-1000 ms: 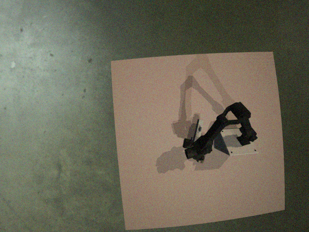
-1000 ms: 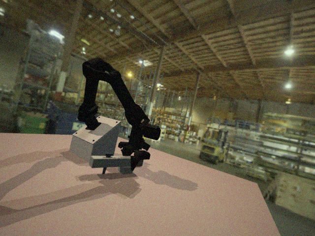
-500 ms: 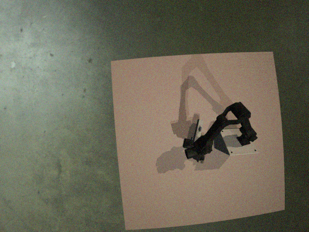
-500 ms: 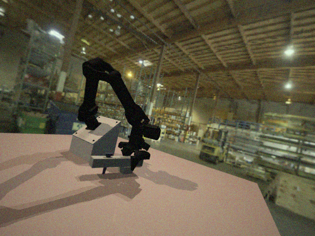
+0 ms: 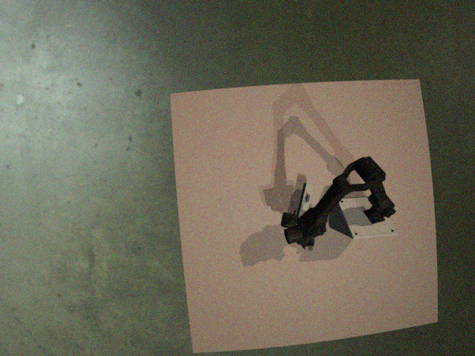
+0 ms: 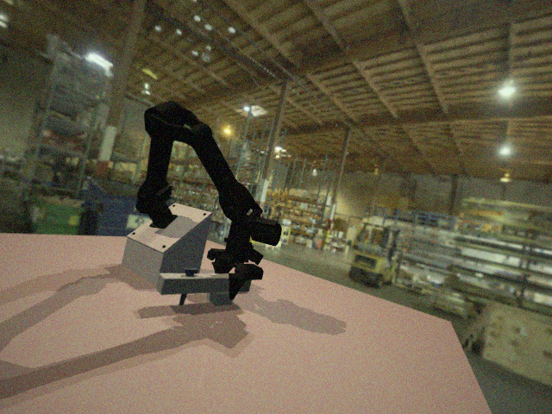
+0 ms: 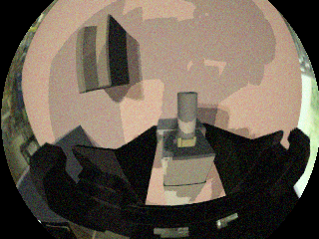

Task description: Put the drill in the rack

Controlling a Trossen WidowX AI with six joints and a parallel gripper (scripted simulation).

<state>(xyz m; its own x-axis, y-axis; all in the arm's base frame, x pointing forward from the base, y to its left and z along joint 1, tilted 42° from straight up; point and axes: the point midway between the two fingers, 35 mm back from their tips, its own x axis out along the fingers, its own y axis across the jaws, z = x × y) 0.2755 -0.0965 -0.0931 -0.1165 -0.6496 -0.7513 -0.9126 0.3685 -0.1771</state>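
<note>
My gripper tip is now 1 cm past the drill, 2 cm to the left of it and 3 cm below it. From my gripper tip the other things lie so: dark key (5 cm behind, 10 cm to the right, 4 cm above); then grey rack (3 cm behind, 11 cm to the left).
</note>
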